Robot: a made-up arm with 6 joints. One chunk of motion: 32 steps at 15 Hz.
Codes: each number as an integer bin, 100 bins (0 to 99) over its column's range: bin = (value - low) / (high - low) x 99, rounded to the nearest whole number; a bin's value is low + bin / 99 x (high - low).
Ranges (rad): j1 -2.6..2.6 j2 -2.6..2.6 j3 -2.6..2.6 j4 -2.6..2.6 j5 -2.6..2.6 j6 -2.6..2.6
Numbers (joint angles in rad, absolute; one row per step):
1: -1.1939 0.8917 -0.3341 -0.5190 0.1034 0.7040
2: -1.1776 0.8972 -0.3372 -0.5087 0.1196 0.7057
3: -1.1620 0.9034 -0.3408 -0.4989 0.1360 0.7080
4: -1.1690 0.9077 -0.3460 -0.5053 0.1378 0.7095
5: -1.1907 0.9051 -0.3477 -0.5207 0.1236 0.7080
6: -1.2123 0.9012 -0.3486 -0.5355 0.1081 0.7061
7: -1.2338 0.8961 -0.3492 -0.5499 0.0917 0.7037
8: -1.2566 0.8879 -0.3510 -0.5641 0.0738 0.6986
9: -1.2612 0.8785 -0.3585 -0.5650 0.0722 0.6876
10: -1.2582 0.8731 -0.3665 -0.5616 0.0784 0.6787
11: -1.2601 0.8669 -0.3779 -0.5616 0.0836 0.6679
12: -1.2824 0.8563 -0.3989 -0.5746 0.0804 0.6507
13: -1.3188 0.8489 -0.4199 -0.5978 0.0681 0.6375
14: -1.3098 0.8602 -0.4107 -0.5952 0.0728 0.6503
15: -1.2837 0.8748 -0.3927 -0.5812 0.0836 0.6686
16: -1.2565 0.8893 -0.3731 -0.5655 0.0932 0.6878
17: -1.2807 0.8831 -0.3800 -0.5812 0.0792 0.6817
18: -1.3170 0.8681 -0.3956 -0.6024 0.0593 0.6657
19: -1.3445 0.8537 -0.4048 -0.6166 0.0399 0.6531
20: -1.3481 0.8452 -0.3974 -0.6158 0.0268 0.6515
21: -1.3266 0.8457 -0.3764 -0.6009 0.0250 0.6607
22: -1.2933 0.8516 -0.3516 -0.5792 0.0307 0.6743
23: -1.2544 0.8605 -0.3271 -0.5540 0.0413 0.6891
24: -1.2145 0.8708 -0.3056 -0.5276 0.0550 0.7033
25: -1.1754 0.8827 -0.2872 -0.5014 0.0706 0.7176
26: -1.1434 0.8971 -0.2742 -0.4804 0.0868 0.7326
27: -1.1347 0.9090 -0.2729 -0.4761 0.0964 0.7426
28: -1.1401 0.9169 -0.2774 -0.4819 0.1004 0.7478
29: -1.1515 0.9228 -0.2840 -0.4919 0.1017 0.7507
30: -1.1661 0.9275 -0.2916 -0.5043 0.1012 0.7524
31: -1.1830 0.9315 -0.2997 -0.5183 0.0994 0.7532
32: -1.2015 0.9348 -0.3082 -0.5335 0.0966 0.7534
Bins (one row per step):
1: 27 66 43 40 51 63
2: 27 67 43 40 52 63
3: 27 67 43 40 52 63
4: 27 67 43 40 52 63
5: 27 67 43 40 52 63
6: 26 67 43 39 52 63
7: 26 67 43 39 51 63
8: 26 66 43 39 51 63
9: 25 66 43 39 51 63
10: 26 66 43 39 51 62
11: 26 66 42 39 51 62
12: 25 66 42 39 51 62
13: 24 66 42 38 51 62
14: 25 66 42 38 51 62
15: 25 66 42 38 51 62
16: 26 66 42 39 51 63
17: 25 66 42 38 51 62
18: 24 66 42 38 51 62
19: 24 66 42 38 50 62
20: 24 66 42 38 50 62
21: 24 66 42 38 50 62
22: 25 66 43 38 50 62
23: 26 66 43 39 50 63
24: 26 66 44 39 51 63
25: 27 66 44 40 51 63
26: 28 67 44 40 51 63
27: 28 67 44 40 51 64
28: 28 67 44 40 51 64
29: 28 67 44 40 51 64
30: 27 67 44 40 51 64
31: 27 67 44 40 51 64
32: 27 67 44 39 51 64

